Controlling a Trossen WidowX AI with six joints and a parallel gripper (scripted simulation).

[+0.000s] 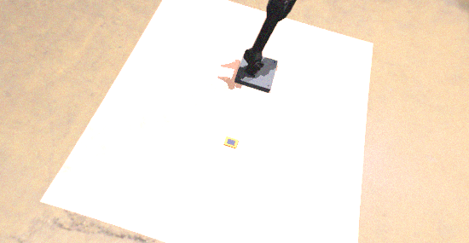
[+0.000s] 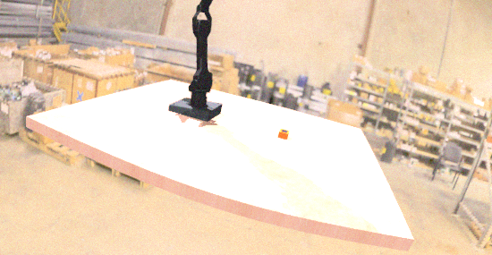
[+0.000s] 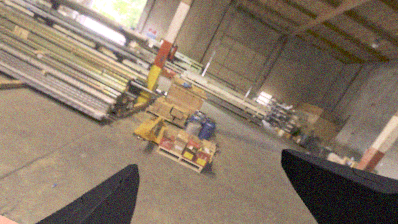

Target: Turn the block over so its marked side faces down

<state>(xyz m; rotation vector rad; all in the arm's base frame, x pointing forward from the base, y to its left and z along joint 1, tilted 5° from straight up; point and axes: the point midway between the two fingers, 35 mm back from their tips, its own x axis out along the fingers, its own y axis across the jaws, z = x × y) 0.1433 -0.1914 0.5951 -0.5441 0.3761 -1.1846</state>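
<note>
Now: gripper tip 620 mm above the block, 340 mm to the right of it and 270 mm short of it.
</note>
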